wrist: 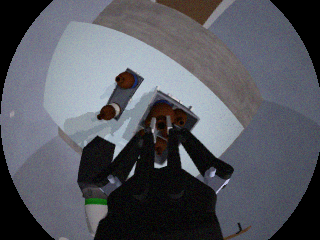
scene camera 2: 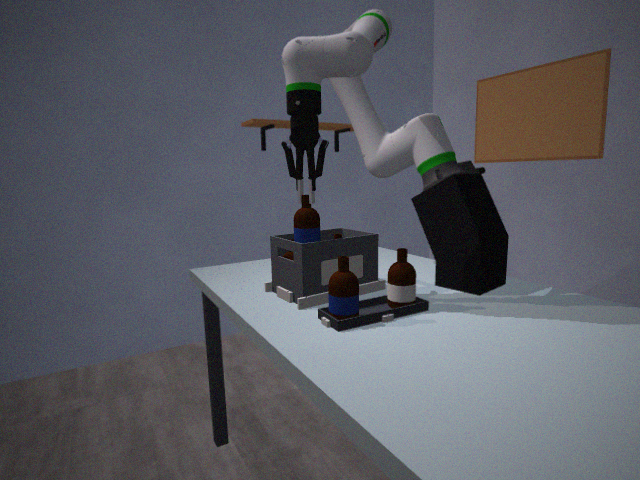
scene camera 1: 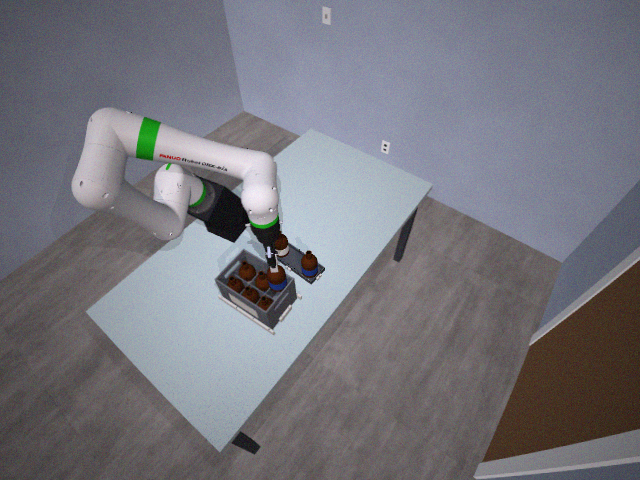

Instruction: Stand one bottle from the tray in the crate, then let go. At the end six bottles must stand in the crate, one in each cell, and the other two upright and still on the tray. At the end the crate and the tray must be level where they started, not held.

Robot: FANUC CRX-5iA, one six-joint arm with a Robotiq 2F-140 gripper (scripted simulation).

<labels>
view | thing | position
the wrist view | my gripper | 161, 121
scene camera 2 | my gripper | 306, 203
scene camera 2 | dark tray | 371, 310
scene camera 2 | blue-label bottle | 306, 220
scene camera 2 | white-label bottle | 401, 291
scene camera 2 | blue-label bottle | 343, 285
</labels>
